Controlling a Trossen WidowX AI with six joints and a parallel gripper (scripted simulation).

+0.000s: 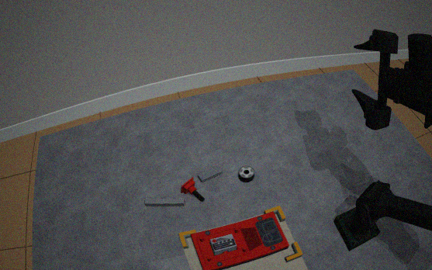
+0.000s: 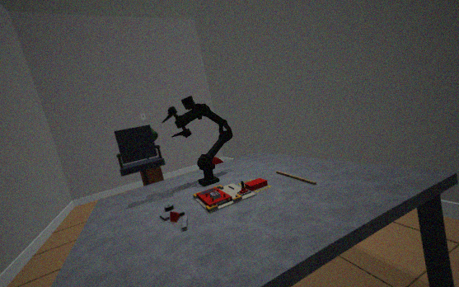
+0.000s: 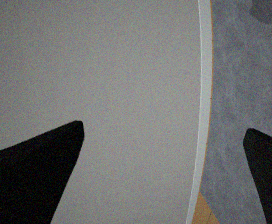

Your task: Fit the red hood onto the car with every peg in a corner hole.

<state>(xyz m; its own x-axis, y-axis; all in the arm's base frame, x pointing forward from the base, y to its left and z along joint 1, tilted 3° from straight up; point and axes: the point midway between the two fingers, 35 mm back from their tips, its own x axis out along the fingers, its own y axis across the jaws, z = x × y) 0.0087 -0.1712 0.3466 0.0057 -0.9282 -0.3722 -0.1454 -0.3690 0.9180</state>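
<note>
Right now my gripper tip is 33 cm short of the red hood, 28 cm to the right of it and 35 cm above it. From my gripper tip the other things lie so: grey wheel 18 cm ahead, 12 cm to the right, 36 cm below; then white jig 29 cm ahead, 10 cm to the left, 35 cm below; then grey engine block 32 cm ahead, 7 cm to the left, 34 cm below.
</note>
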